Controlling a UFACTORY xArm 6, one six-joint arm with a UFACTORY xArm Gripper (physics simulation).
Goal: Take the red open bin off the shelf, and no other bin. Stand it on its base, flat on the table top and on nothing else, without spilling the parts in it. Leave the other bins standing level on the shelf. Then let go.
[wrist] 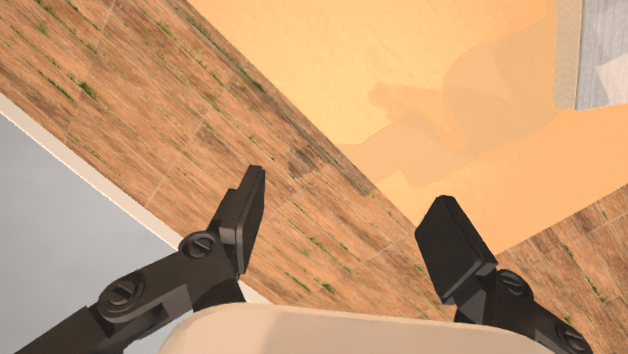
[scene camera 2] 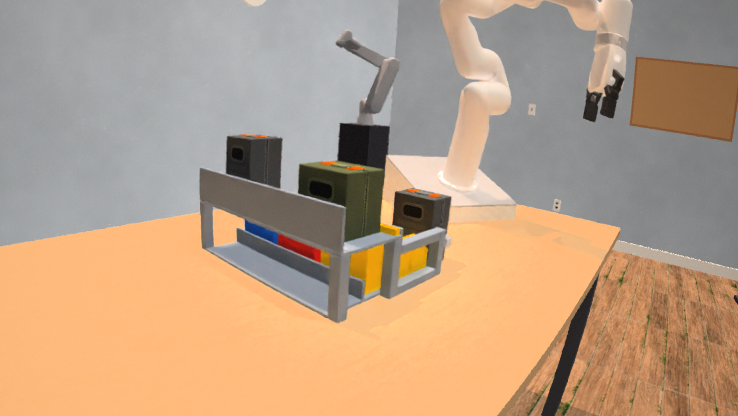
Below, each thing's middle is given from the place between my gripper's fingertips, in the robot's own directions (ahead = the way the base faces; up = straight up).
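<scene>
Yellow bin [scene camera 2: 367, 265]: far below my hand, far ahead of it, far to the right of it.
</scene>
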